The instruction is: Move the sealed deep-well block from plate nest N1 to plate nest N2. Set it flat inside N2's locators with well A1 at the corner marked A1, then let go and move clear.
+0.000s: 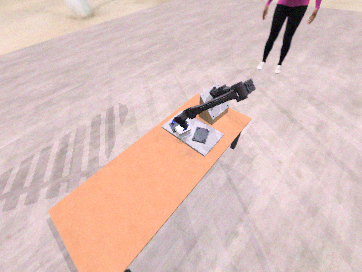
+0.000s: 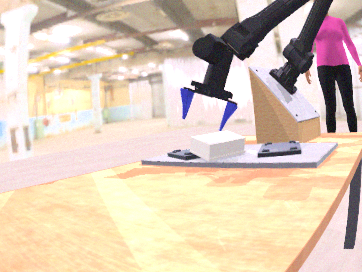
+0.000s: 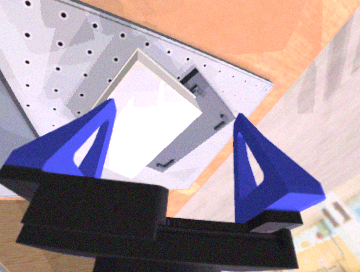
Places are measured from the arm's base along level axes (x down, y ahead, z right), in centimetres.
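Pixels of known places: gripper, between the fingertips: (image 1: 177,128) (image 2: 201,125) (image 3: 176,111); arm's base, origin of its link: (image 1: 215,94) (image 2: 282,82).
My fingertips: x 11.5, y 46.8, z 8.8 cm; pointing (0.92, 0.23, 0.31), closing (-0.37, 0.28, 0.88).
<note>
For each thing: its top centre in the pictures, then the offset to it from my fingertips. Level surfaces: height alone.
- white deep-well block, centre of its top: (image 3: 138,140) (image 2: 217,133) (image 1: 182,126) dx +2.8, dy -6.2, dz -0.8 cm
- dark plate nest, centre of its top: (image 3: 178,136) (image 2: 201,147) dx +7.0, dy -9.4, dz +6.8 cm
- dark nest, centre of its top: (image 2: 280,144) (image 1: 201,133) dx +7.0, dy -11.9, dz -17.2 cm
- grey perforated plate, centre of its top: (image 3: 75,135) (image 2: 247,151) (image 1: 191,130) dx +8.7, dy -11.9, dz -6.7 cm
- orange table, height of its surface: dx +10.1 cm
The white deep-well block (image 1: 183,130) (image 2: 217,145) (image 3: 150,115) lies off-centre on one dark plate nest (image 2: 181,154) (image 3: 200,125), covering part of it and overhanging its side towards the other nest. Whether it is fully level is hard to tell. The other dark nest (image 1: 201,134) (image 2: 280,149) is bare, with small raised locators at its edges. My gripper (image 1: 178,124) (image 2: 203,124) (image 3: 176,111) is open and empty, its blue fingertips above the block and offset towards the covered nest's exposed side. The N1, N2 and A1 markings cannot be read.
Both nests are on a grey perforated plate (image 1: 205,149) (image 2: 250,160) (image 3: 42,52) on the orange table (image 1: 135,185) (image 2: 150,215). The arm stands on a wooden wedge (image 1: 213,117) (image 2: 267,112) behind the plate. A person (image 1: 287,30) (image 2: 336,50) stands beyond the table.
</note>
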